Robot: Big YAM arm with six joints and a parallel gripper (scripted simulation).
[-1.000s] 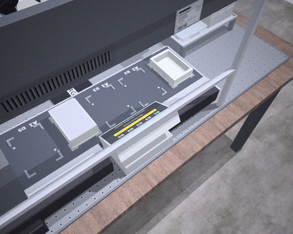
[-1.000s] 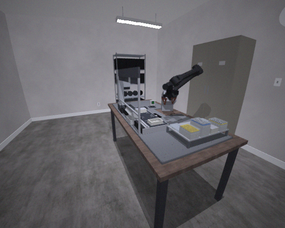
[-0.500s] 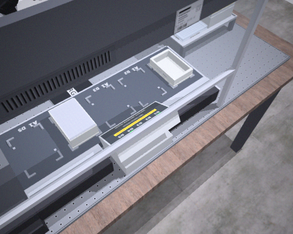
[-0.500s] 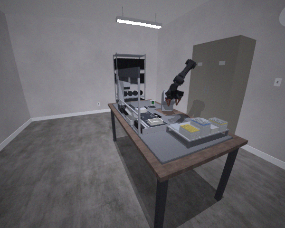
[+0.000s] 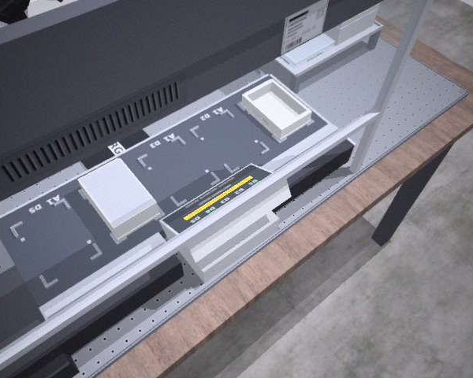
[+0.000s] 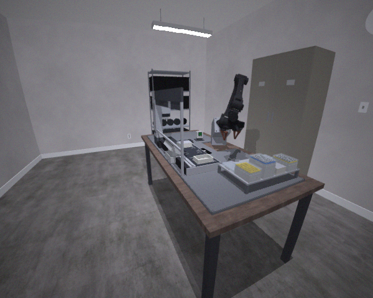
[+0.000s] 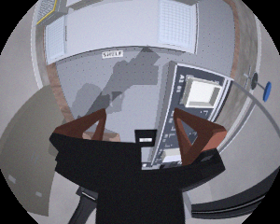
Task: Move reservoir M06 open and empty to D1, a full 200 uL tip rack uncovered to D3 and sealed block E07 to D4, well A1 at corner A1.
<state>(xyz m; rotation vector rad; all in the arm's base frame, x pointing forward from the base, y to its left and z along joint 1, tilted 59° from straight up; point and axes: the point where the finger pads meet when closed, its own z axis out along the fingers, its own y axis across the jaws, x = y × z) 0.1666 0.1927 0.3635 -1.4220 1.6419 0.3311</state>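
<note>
Right now my hand is 260 mm past the yellow tip rack, 270 mm to the right of it and 100 mm above it. Round my hand: clear flat plate 70 mm ahead, 160 mm to the left, 130 mm below; then white one-well reservoir 200 mm ahead, 10 mm to the right, 140 mm below; then shelf 100 mm behind, 220 mm to the left, 150 mm below.
</note>
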